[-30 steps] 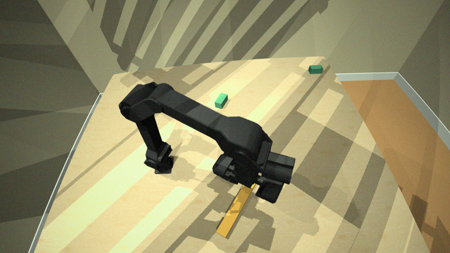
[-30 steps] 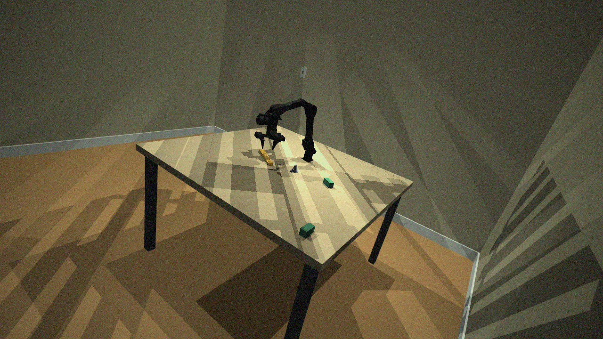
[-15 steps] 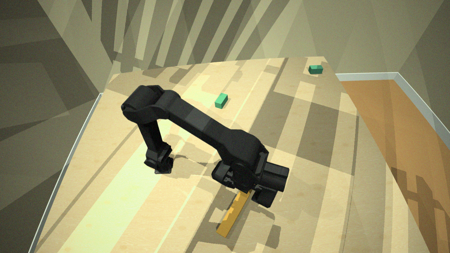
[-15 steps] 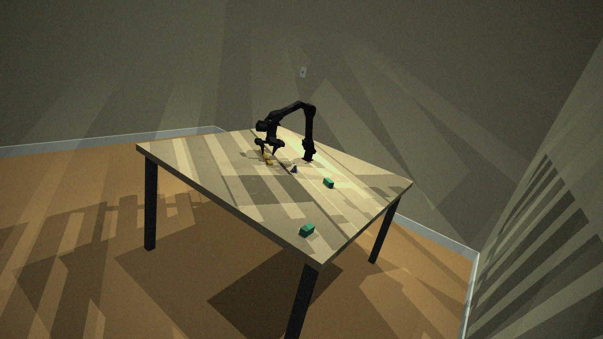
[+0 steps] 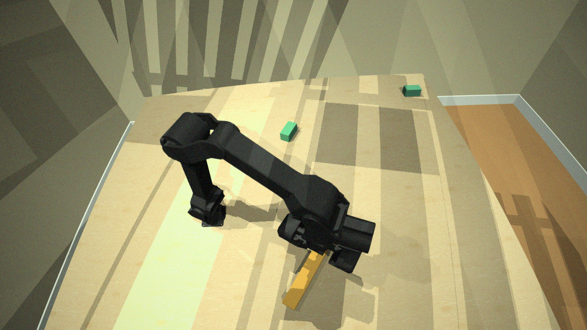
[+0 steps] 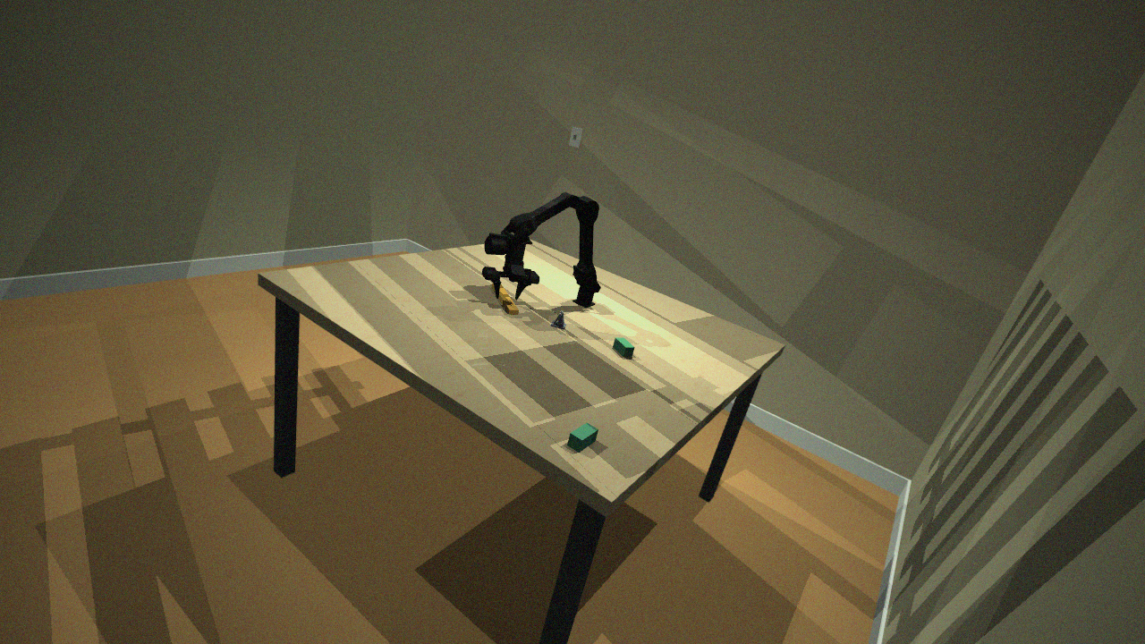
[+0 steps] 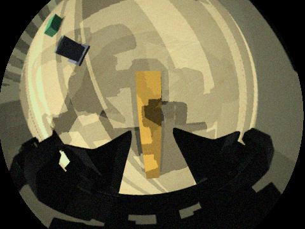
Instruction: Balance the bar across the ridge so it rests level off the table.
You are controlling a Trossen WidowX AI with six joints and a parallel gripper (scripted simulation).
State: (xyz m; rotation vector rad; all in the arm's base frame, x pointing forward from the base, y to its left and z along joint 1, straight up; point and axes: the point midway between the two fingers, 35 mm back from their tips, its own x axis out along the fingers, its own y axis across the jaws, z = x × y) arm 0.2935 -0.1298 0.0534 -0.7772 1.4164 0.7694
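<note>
The orange bar is 2 cm to the right of my gripper tip, 2 cm behind it and 1 cm below it.
</note>
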